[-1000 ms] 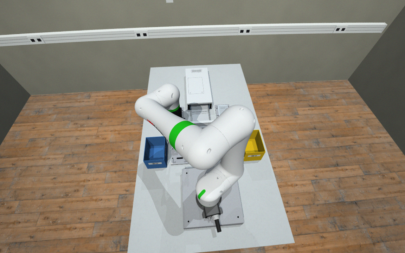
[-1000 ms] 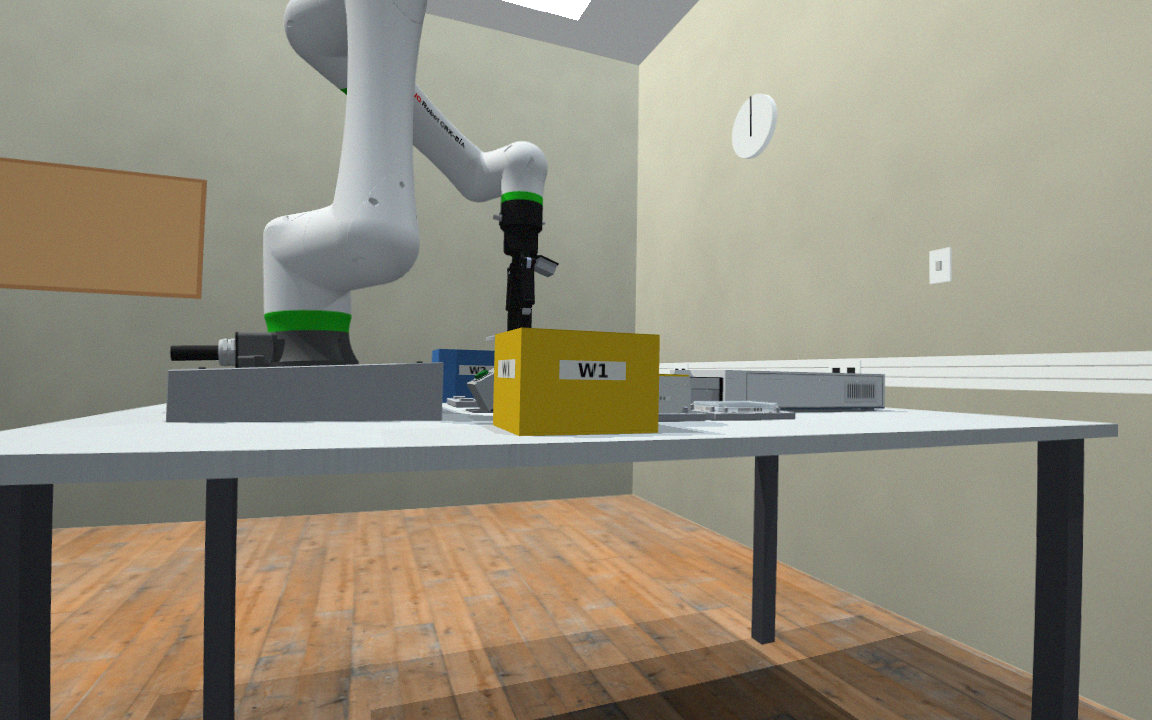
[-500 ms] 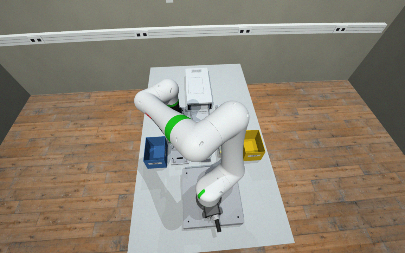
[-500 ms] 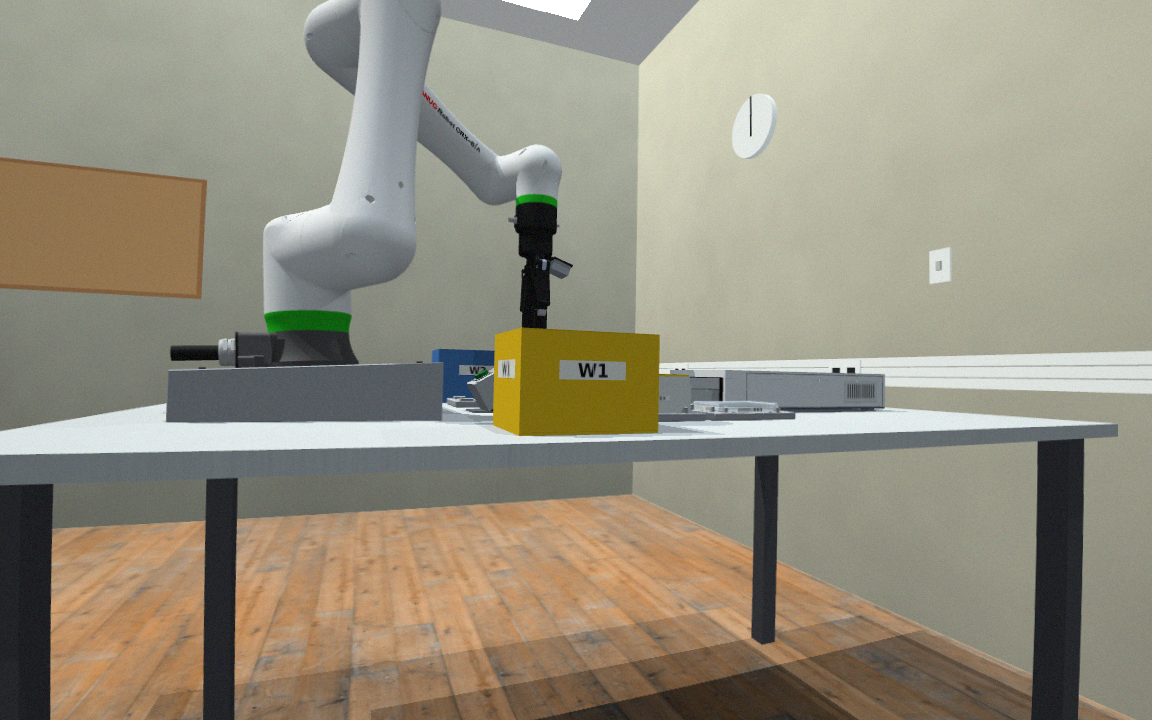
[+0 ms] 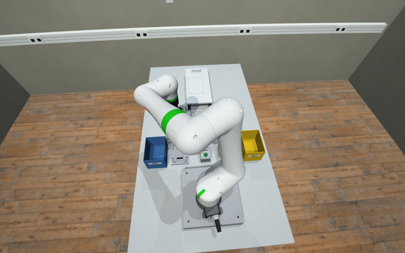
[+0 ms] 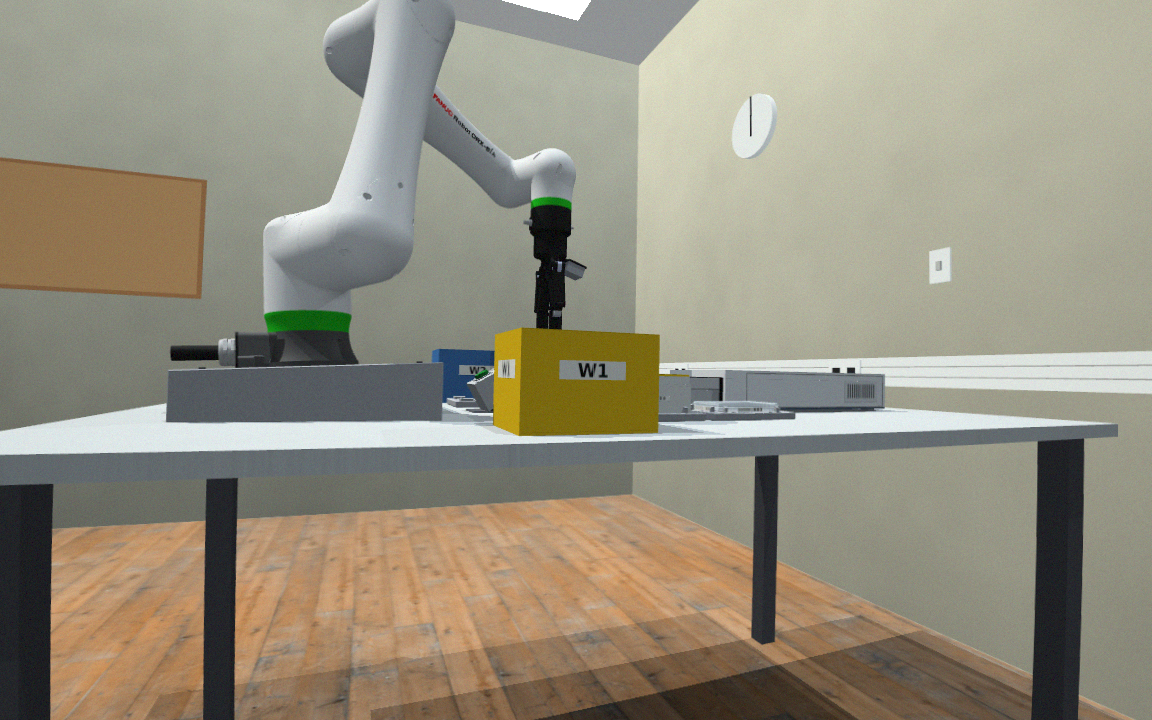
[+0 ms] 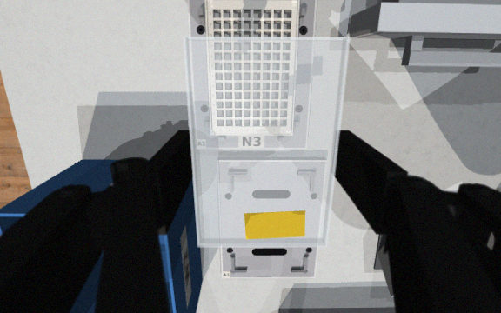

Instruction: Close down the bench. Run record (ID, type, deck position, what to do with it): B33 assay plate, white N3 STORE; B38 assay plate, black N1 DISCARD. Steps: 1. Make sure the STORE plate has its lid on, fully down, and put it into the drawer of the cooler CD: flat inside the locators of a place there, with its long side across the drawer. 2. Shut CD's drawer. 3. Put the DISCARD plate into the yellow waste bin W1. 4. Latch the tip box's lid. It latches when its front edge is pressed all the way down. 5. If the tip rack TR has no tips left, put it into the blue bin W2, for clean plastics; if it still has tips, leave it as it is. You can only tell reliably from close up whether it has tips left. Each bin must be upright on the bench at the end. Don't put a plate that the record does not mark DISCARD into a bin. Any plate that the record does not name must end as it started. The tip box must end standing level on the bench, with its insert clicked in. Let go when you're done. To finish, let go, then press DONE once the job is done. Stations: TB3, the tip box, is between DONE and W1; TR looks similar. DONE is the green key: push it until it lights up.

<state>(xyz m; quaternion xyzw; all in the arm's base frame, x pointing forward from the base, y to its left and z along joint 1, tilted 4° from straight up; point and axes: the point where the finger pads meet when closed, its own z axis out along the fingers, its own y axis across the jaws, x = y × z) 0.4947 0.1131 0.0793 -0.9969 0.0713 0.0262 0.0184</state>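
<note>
Right now the white plate is 4 cm ahead of my hand and 15 cm below it. Also, from my hand: grey slotted nest: 13 cm behind, 16 cm below; then clear plate lid: 2 cm below; then grey N3 nest: 4 cm ahead, 16 cm below.
</note>
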